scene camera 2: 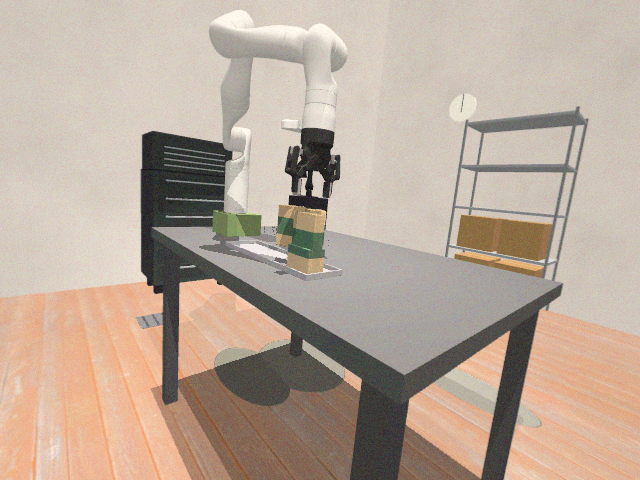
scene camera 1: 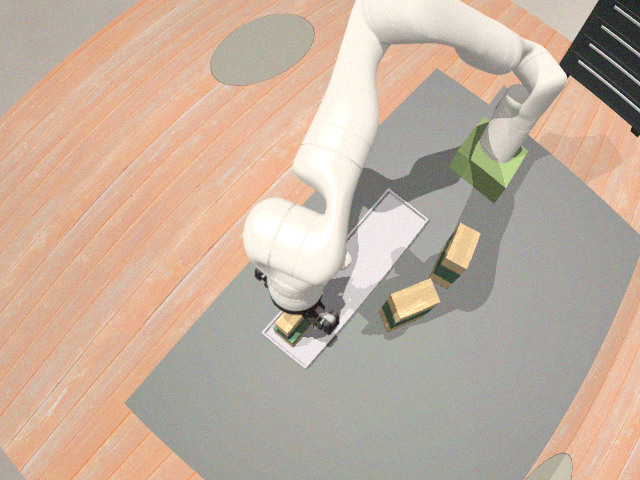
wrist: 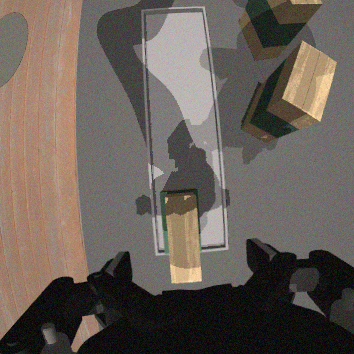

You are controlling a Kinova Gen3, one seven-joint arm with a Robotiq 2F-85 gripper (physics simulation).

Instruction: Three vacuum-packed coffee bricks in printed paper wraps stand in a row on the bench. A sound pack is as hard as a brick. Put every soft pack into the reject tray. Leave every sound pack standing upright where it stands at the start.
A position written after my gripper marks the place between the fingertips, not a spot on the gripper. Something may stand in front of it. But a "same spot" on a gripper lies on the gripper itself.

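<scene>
Scene camera 2 shows my gripper, and scene camera 1 shows it as well. You'd also find my gripper in the wrist view point(188, 258). On my gripper, point(scene camera 2: 301, 168) and point(scene camera 1: 267, 285) are the same spot.
</scene>
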